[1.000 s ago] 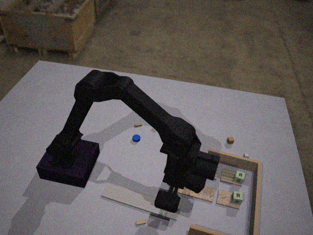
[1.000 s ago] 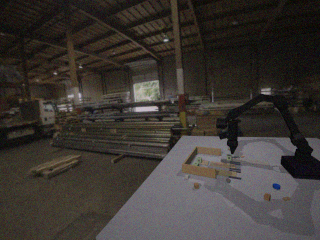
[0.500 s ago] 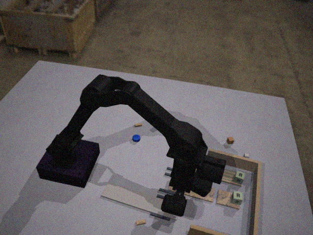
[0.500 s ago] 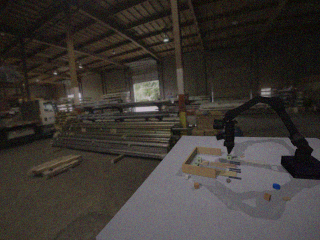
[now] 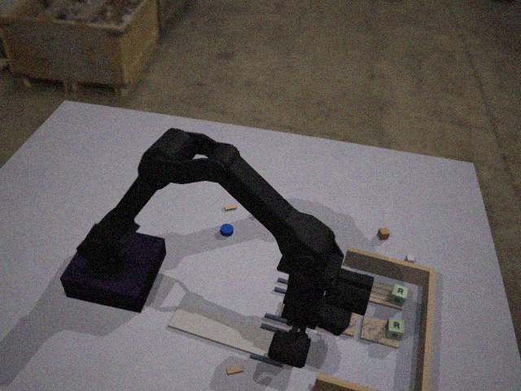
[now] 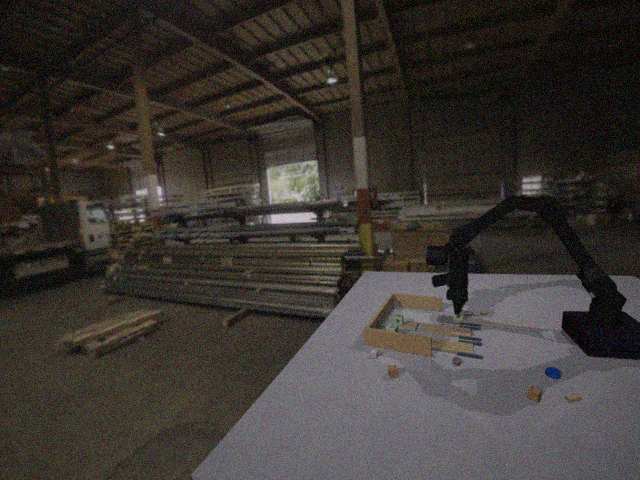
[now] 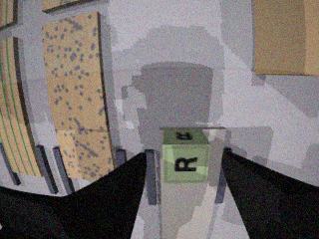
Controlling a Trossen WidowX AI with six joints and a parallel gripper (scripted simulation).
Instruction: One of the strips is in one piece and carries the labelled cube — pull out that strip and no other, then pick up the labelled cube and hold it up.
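My gripper tip is now 110 mm past the wood chip, 60 mm to the left of it and 30 mm above it. Round my gripper tip: blue disc: 290 mm to the left, 160 mm behind, 30 mm below; grey pebble: 250 mm to the left, 50 mm ahead, 30 mm below; white cube: 270 mm ahead, 240 mm to the left, 30 mm below.
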